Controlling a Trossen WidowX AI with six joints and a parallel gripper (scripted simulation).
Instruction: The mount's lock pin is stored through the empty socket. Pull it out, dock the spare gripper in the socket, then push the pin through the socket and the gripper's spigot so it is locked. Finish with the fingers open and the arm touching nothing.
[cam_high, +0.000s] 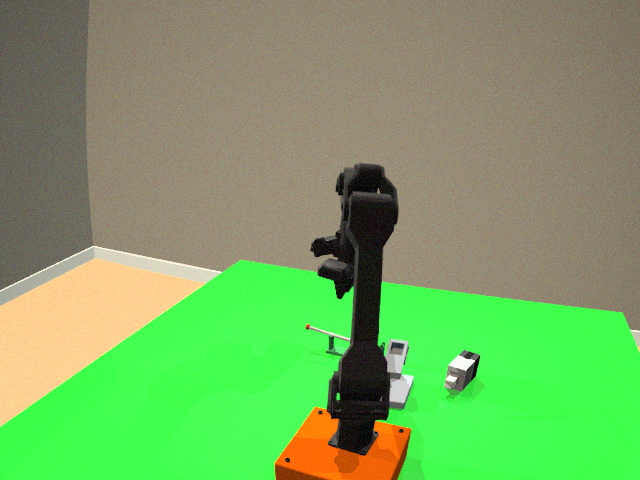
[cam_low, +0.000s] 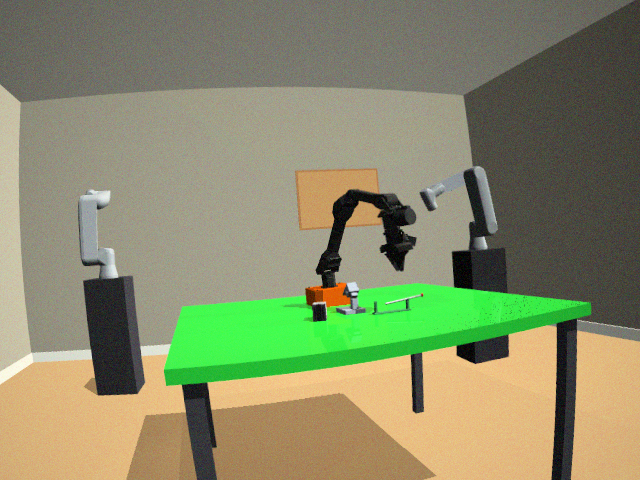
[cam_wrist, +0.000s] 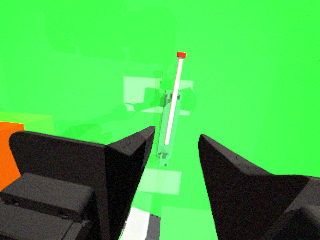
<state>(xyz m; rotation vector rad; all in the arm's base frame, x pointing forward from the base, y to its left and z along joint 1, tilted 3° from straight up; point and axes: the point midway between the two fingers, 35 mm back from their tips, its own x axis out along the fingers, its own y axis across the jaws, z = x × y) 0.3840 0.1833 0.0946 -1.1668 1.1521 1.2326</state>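
Now: gripper tip 4 cm to the left of the pin cradle and 12 cm above it. Round my gripper tip: socket 10 cm behind, 16 cm to the right, 9 cm below; spare gripper 4 cm behind, 29 cm to the right, 12 cm below.
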